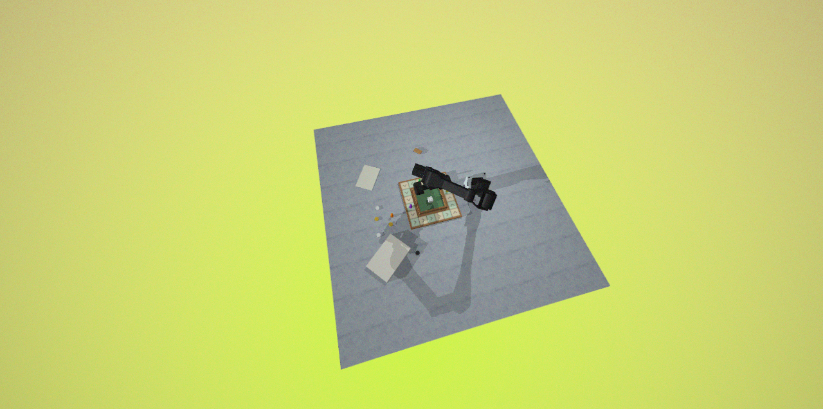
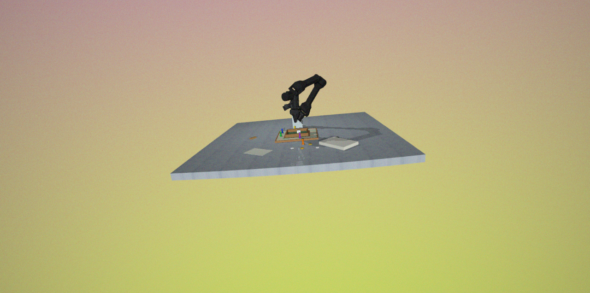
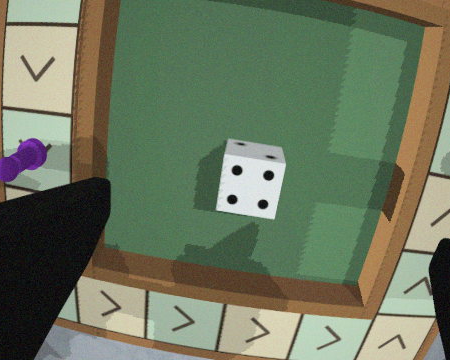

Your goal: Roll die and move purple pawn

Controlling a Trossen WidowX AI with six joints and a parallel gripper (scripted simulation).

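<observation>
Now: the purple pawn 11 cm ahead of my gripper tip, 4 cm to the left of it and 8 cm below it. Also, from my gripper tip: white die (2 cm to the left, 8 cm below); green pawn (4 cm ahead, 11 cm to the right, 8 cm below); green tray (1 cm ahead, 10 cm below).
</observation>
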